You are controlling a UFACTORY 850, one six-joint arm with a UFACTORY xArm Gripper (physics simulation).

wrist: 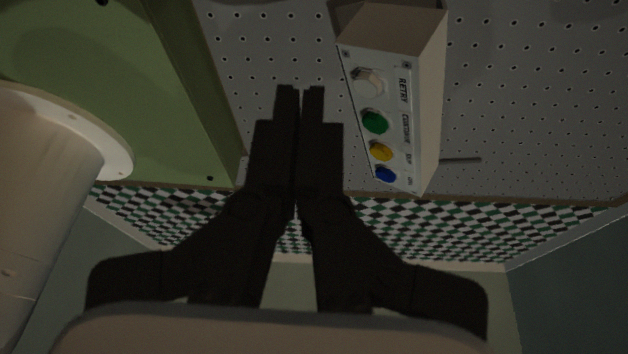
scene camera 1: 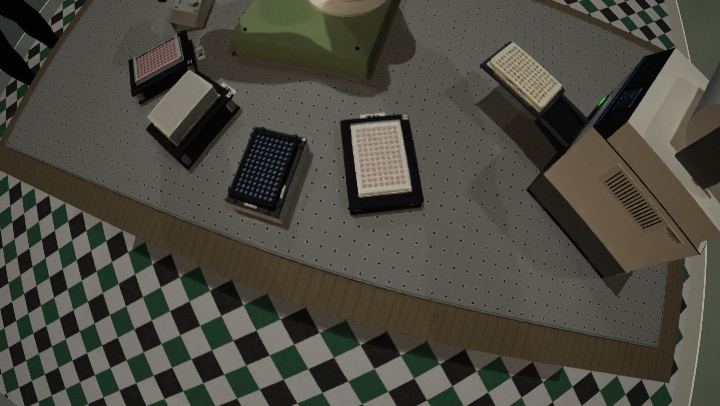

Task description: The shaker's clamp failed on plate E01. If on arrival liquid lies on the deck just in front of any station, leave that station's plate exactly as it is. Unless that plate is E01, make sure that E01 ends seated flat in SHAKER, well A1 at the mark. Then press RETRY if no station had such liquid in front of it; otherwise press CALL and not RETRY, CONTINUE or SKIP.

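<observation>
My gripper (wrist: pixel 302 112) is shut and empty, its tips left of the button box (wrist: pixel 429 105) (scene camera 1: pixel 187 15) in the wrist view. The box has a white RETRY button (wrist: pixel 367 84), a green CONTINUE button (wrist: pixel 375 122), a yellow SKIP button (wrist: pixel 381 151) and a blue CALL button (wrist: pixel 385 174). In the scene view, a pink-welled plate (scene camera 1: pixel 381 158) lies in a black station (scene camera 1: pixel 416 186), another pink-welled plate (scene camera 1: pixel 158 60) sits far left, and a cream plate (scene camera 1: pixel 524 75) is on a tray. Plate codes and the SHAKER label are unreadable here. I cannot make out liquid on the deck.
A thick pale block (scene camera 1: pixel 182 105) sits on a black station (scene camera 1: pixel 211 126). A black rack with blue wells (scene camera 1: pixel 264 166) stands beside it. The green robot base (scene camera 1: pixel 302 45) (wrist: pixel 165 125) is at the back. A beige instrument (scene camera 1: pixel 584 201) stands right. A thin grey rod (wrist: pixel 460 160) lies beyond the box.
</observation>
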